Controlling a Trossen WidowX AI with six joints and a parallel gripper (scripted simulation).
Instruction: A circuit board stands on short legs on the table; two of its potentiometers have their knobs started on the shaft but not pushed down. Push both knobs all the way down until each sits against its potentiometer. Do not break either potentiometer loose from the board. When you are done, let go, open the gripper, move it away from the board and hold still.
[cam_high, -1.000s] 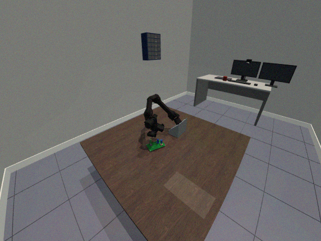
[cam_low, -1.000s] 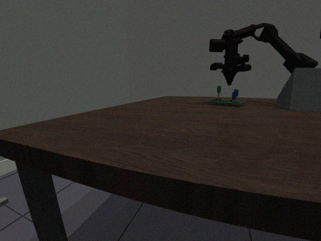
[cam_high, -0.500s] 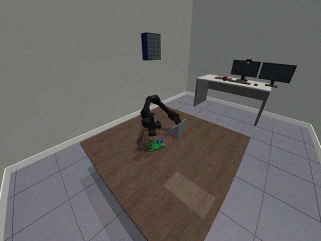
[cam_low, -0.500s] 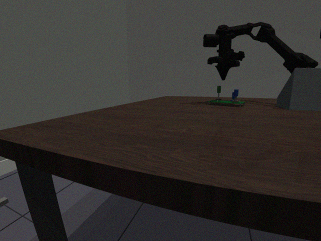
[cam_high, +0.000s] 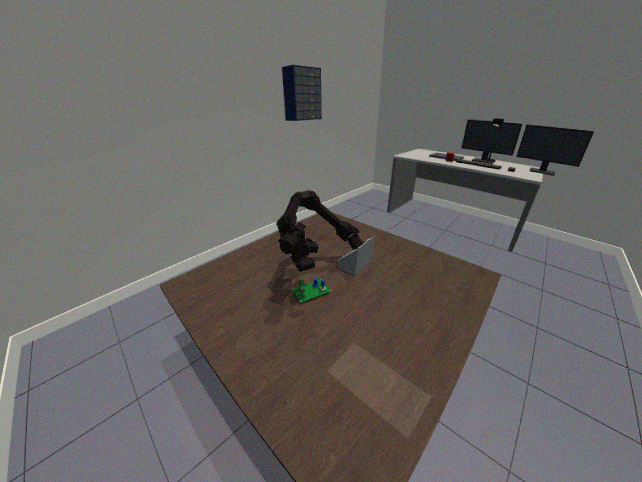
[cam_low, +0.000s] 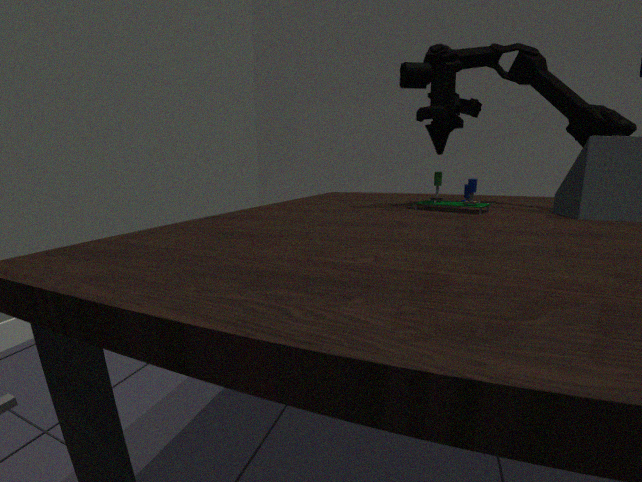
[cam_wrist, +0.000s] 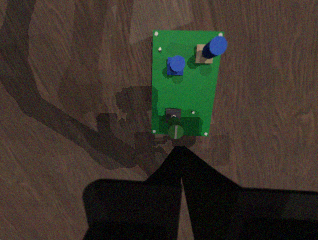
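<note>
The green knob is 6 cm below my gripper tip. Round my gripper tip: blue knob 7 cm behind, 3 cm to the left, 9 cm below.
</note>
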